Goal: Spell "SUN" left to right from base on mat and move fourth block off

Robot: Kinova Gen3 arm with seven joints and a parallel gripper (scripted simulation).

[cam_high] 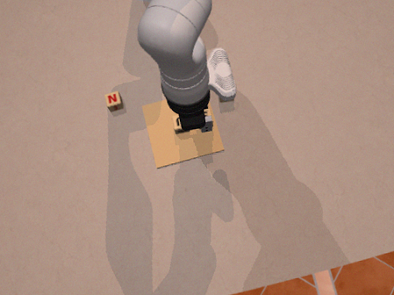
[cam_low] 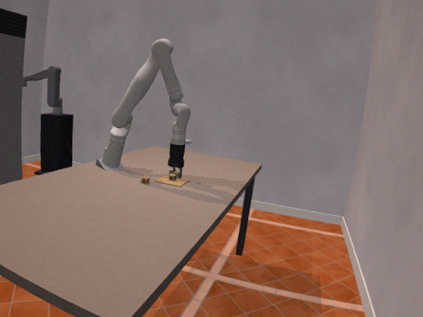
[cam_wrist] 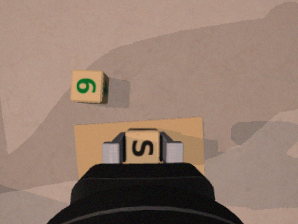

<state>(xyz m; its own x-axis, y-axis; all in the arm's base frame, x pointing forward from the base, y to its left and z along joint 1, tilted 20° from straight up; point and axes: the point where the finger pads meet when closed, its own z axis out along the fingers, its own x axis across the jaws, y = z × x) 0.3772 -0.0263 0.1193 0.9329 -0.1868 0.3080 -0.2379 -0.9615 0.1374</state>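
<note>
My gripper is now right at the S block. Round my hand: mat: 10 mm behind, 50 mm to the right, 20 mm below; U block: 10 mm behind, 50 mm to the right, 10 mm below; green 9 block: 40 mm behind, 70 mm to the left, 10 mm below.
</note>
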